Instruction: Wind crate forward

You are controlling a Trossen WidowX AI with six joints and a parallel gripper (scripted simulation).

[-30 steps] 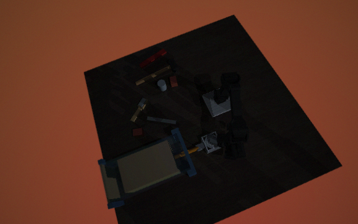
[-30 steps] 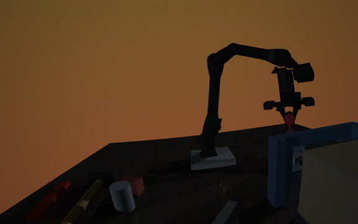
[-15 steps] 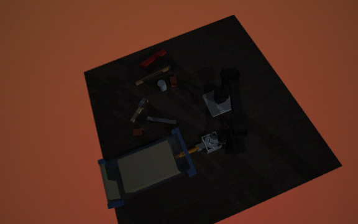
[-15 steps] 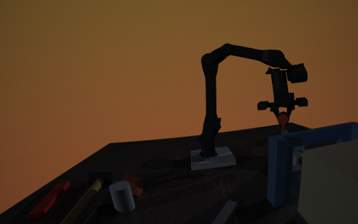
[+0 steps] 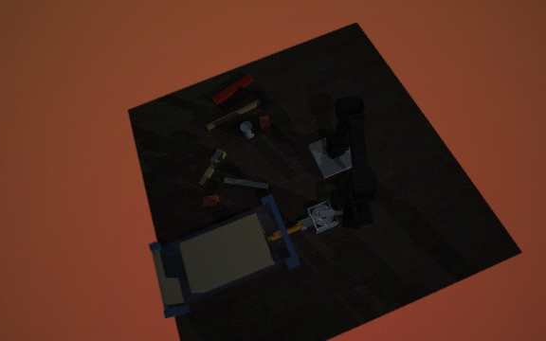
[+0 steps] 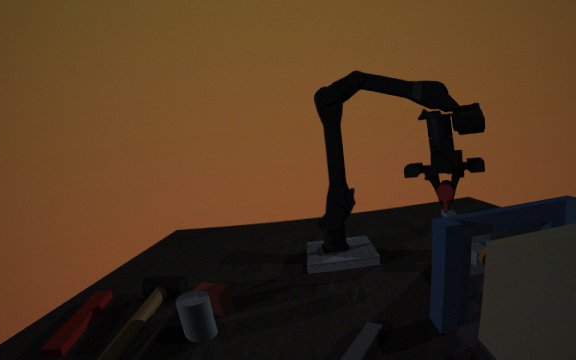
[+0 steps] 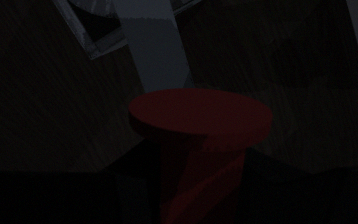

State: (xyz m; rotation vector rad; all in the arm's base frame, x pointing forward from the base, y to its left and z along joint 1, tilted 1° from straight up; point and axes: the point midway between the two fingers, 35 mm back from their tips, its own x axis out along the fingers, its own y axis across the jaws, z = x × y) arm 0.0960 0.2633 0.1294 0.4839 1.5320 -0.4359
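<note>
My gripper tip is now 4 cm short of the winch handle, 1 cm to the left of it and 1 cm above it. Also, from my gripper tip: red knob: 2 cm above; blue steel frame: 26 cm ahead, 3 cm to the right, 1 cm below; winch: 8 cm ahead, 3 cm to the right, 8 cm below.
</note>
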